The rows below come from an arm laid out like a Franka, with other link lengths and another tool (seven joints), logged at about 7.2 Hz.
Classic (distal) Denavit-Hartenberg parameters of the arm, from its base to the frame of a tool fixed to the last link. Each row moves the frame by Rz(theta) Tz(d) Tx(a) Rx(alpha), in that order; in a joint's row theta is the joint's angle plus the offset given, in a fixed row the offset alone. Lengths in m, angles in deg.
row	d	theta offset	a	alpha
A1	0.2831	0	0	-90
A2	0	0	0	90
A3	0.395	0	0.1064	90
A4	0	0	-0.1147	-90
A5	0.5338	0	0	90
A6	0	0	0.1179	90
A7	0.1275	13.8	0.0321	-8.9
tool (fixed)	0.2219	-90	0	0
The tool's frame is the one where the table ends.
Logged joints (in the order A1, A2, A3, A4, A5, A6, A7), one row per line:
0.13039 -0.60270 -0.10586 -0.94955 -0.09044 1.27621 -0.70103
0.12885 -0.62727 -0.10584 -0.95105 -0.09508 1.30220 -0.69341
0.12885 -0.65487 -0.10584 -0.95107 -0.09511 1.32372 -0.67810
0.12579 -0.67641 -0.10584 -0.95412 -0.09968 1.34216 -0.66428
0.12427 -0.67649 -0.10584 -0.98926 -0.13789 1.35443 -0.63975
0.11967 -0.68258 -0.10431 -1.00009 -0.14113 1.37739 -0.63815
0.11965 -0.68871 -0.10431 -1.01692 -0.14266 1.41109 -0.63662
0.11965 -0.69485 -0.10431 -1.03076 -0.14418 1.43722 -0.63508
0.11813 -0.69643 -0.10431 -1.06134 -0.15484 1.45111 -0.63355
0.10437 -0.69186 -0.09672 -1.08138 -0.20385 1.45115 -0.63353
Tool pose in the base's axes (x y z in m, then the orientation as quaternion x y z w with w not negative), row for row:
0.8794 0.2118 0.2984 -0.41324 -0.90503 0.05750 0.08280
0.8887 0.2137 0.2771 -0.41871 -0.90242 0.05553 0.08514
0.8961 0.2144 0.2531 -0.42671 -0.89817 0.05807 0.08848
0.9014 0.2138 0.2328 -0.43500 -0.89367 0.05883 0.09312
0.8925 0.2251 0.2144 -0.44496 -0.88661 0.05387 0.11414
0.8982 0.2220 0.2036 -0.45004 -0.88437 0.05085 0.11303
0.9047 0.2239 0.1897 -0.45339 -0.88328 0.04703 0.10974
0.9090 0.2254 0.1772 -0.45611 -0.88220 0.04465 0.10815
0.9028 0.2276 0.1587 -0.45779 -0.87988 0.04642 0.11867
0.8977 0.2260 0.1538 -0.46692 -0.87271 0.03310 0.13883
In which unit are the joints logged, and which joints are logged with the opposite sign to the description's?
The joints are logged in radians. Opposite sign: A2, A3, A5.
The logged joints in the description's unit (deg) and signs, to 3 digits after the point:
7.471 34.532 6.065 -54.405 5.182 73.121 -40.166
7.383 35.940 6.064 -54.491 5.448 74.611 -39.729
7.383 37.521 6.064 -54.492 5.449 75.844 -38.852
7.207 38.755 6.064 -54.667 5.711 76.900 -38.060
7.120 38.760 6.064 -56.680 7.901 77.603 -36.655
6.857 39.109 5.977 -57.301 8.086 78.919 -36.563
6.855 39.460 5.977 -58.265 8.174 80.850 -36.476
6.855 39.812 5.977 -59.058 8.261 82.347 -36.387
6.768 39.902 5.977 -60.810 8.872 83.142 -36.300
5.980 39.641 5.542 -61.959 11.680 83.145 -36.299

